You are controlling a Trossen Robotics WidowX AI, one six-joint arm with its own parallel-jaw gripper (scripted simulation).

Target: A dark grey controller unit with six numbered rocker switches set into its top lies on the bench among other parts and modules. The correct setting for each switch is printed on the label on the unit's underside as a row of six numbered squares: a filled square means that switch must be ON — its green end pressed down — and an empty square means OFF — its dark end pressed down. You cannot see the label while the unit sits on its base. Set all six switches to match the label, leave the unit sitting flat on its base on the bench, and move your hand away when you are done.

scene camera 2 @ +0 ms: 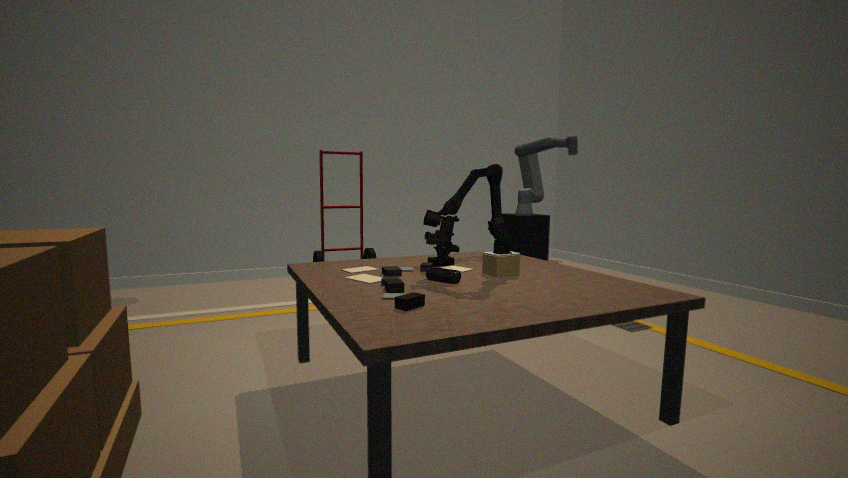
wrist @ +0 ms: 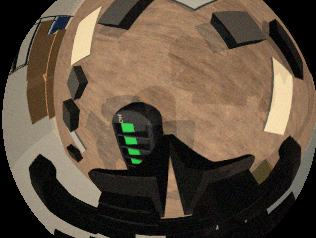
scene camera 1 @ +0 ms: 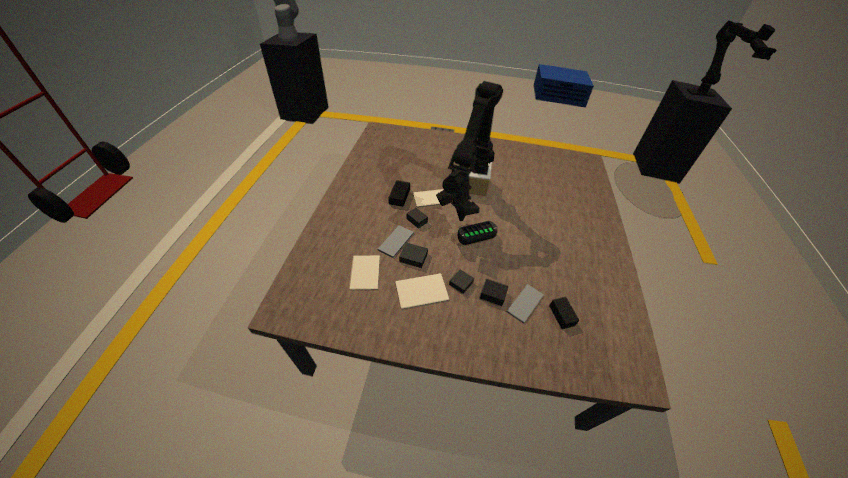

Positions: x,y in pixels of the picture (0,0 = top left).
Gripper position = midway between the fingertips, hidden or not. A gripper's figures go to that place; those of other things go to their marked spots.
Labels:
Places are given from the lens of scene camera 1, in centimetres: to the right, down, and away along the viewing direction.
my gripper (scene camera 1: 461,220): 14, -7, 125
cream sheet (scene camera 1: 365,272): -20, 12, 115
grey plate (scene camera 1: 529,298): 36, 20, 110
cream sheet (scene camera 1: 425,290): 0, 17, 111

